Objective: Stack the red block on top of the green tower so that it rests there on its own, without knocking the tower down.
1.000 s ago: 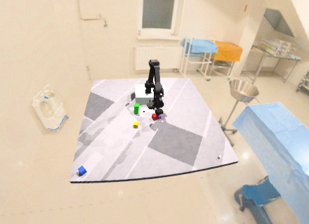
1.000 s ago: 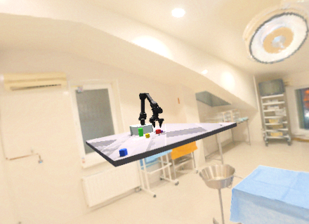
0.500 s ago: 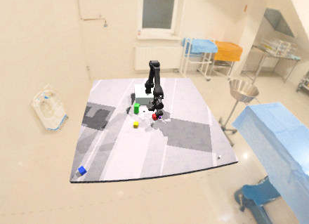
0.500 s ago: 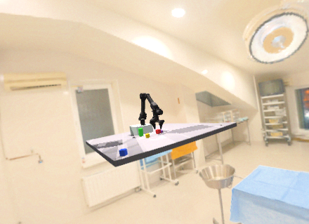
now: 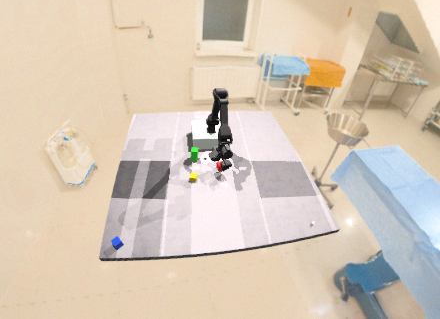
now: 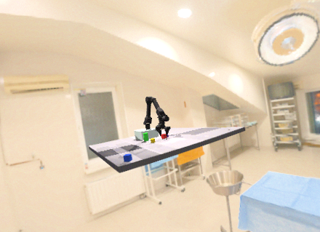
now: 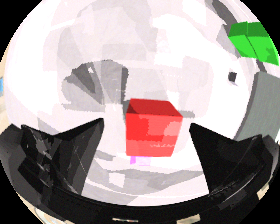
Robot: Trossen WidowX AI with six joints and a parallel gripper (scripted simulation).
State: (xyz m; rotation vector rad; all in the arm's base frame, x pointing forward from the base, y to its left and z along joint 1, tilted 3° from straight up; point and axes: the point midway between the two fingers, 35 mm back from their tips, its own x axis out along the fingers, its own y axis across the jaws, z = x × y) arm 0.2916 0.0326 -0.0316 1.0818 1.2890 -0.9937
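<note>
Right now my gripper tip is right at the red block. From my gripper tip the other things lie so: yellow block: 80 mm ahead, 180 mm to the right; blue block: 490 mm ahead, 590 mm to the right; purple block: 10 mm behind, 40 mm to the left, 10 mm below.
</note>
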